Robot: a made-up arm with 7 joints. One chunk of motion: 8 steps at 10 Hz.
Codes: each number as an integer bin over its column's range. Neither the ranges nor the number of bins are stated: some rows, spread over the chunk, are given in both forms.
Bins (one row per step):
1: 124 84 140 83 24 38
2: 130 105 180 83 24 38
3: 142 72 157 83 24 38
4: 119 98 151 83 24 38
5: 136 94 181 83 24 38
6: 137 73 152 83 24 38
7: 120 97 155 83 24 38
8: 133 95 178 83 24 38
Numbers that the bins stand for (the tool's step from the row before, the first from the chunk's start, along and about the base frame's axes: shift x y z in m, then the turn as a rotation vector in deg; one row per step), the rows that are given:
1: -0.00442 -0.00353 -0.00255 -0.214 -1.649 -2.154
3: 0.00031 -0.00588 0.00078 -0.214 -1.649 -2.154
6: -0.00100 -0.00569 -0.00020 -0.214 -1.649 -2.154
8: -0.00205 -0.00137 0.00490 -0.214 -1.649 -2.154
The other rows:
2: -0.00284 0.00059 0.00529 -0.214 -1.649 -2.154
4: -0.00573 -0.00078 -0.00039 -0.214 -1.649 -2.154
5: -0.00127 -0.00157 0.00549 -0.214 -1.649 -2.154
7: -0.00547 -0.00098 0.00039 -0.214 -1.649 -2.154

